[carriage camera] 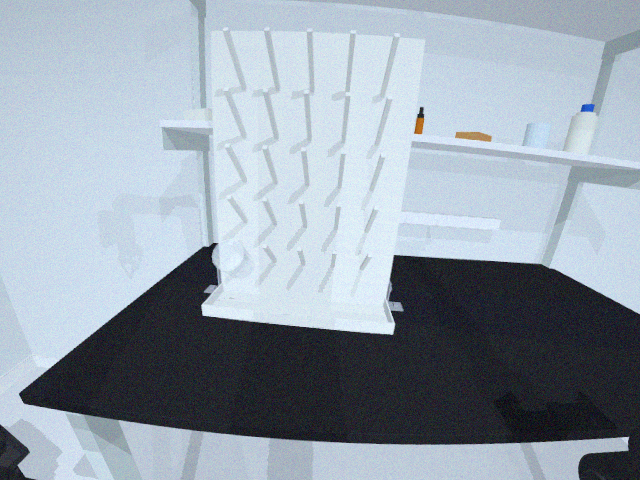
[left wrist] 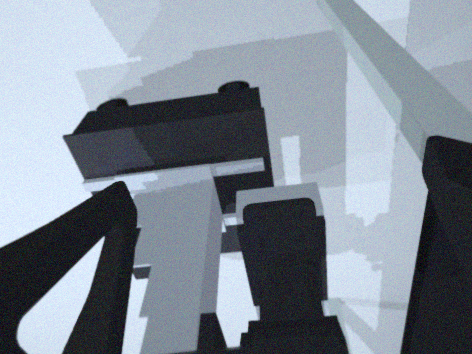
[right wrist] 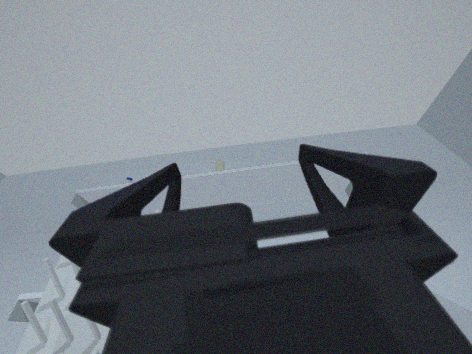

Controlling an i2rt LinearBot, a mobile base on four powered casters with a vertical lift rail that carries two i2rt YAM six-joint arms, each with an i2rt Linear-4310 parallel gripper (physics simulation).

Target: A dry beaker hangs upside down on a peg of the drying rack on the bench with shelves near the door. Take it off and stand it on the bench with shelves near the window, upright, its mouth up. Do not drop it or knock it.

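Seen in the pictures: left gripper, fingertip midpoint: [left wrist: 272, 175]; right gripper, fingertip midpoint: [right wrist: 238, 160]; left arm's base at its link origin: [left wrist: 286, 268].
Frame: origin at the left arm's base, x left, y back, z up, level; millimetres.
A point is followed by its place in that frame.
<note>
The beaker [carriage camera: 227, 256] @(x -150, y -384, z 196 mm), clear and pale, hangs on the bottom-left peg of the white drying rack [carriage camera: 330, 62] @(x -343, y -496, z 608 mm), its round end toward the camera. The rack stands on the black-topped bench [carriage camera: 258, 382] @(x -254, y -217, z 31 mm). The beaker's far part and mouth are hard to make out. My left gripper [left wrist: 272, 175] @(x 264, y -2, z 180 mm) is open and empty, pointing down past the robot's own base, away from the beaker. My right gripper [right wrist: 238, 160] @(x -698, y -48, z 437 mm) is open and empty, well to the right of the beaker; some rack pegs [right wrist: 62, 320] @(x -234, y -448, z 385 mm) show at the lower left of its wrist view. The window bench cannot be made out.
A wall shelf [carriage camera: 516, 149] @(x -868, y -594, z 476 mm) behind the rack holds an orange bottle [carriage camera: 419, 125] @(x -625, y -712, z 526 mm), a brown box [carriage camera: 473, 136] @(x -815, y -734, z 513 mm), a pale cylinder [carriage camera: 536, 134] @(x -1024, y -726, z 542 mm) and a white bottle [carriage camera: 580, 132] @(x -1203, y -747, z 571 mm) with a blue cap. The robot's dark base block [left wrist: 175, 142] @(x -156, y 258, z -584 mm) and a bench leg [left wrist: 380, 65] @(x 102, y -174, z -281 mm) show near my left fingers.
</note>
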